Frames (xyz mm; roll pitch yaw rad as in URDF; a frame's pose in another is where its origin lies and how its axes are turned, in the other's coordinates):
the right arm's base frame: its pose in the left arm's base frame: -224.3 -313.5 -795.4 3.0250 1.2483 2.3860
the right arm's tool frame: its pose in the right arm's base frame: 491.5 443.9 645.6 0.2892 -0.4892 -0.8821
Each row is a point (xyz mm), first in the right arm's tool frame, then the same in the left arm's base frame.
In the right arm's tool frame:
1: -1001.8 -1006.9 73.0
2: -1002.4 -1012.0 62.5
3: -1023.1 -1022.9 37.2
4: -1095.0 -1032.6 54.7
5: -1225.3 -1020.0 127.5
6: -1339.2 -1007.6 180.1
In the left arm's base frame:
1: 192.8 -134.3 -47.3
2: 181.4 -132.0 -45.7
3: 158.1 -112.6 -29.3
4: 181.6 -76.7 31.8
5: 273.8 -13.0 131.2
6: 345.5 48.4 214.7

